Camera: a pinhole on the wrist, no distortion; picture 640 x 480 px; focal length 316.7 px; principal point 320.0 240.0 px. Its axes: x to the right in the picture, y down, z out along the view. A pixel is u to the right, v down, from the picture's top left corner.
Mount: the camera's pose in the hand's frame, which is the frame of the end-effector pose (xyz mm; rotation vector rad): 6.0 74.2 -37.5 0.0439 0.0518 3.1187
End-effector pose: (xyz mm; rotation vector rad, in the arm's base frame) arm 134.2 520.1 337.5 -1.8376 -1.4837 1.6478
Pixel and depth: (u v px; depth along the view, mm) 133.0 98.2 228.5
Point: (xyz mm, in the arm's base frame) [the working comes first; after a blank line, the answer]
In the camera's frame: -134.9 -102.3 228.5

43.3 482.5 56.2
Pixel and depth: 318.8 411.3 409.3
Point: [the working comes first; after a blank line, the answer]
In the camera's frame: -1.6 221.4 409.3

-257.1 433.9 306.5
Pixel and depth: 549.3 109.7 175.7
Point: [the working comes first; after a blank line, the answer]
In the camera's frame: 127.2 -72.3 175.7

112.0 302.6 244.1
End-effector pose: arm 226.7 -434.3 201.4 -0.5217 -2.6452 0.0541
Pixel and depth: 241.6 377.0 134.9
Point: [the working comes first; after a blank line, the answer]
In the camera's frame: -33.4 58.4 134.9

156.5 -396.1 127.8
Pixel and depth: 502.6 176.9 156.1
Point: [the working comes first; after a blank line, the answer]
In the camera's frame: 90.0 -31.1 156.1

280.4 -353.6 47.0
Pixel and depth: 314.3 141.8 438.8
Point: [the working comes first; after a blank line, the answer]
In the camera's frame: -7.9 -136.1 438.8

111.2 -197.0 -170.8
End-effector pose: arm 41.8 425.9 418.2 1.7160 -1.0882 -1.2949
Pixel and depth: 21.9 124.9 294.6
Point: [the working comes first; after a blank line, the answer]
In the camera's frame: -277.3 -107.1 294.6

-192.1 70.9 417.8
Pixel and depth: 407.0 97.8 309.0
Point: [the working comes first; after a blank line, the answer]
In the camera's frame: 84.9 -138.7 309.0

-273.6 386.1 580.4
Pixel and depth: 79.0 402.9 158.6
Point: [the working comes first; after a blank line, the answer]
In the camera's frame: -120.7 81.6 158.6

-55.7 302.4 337.7
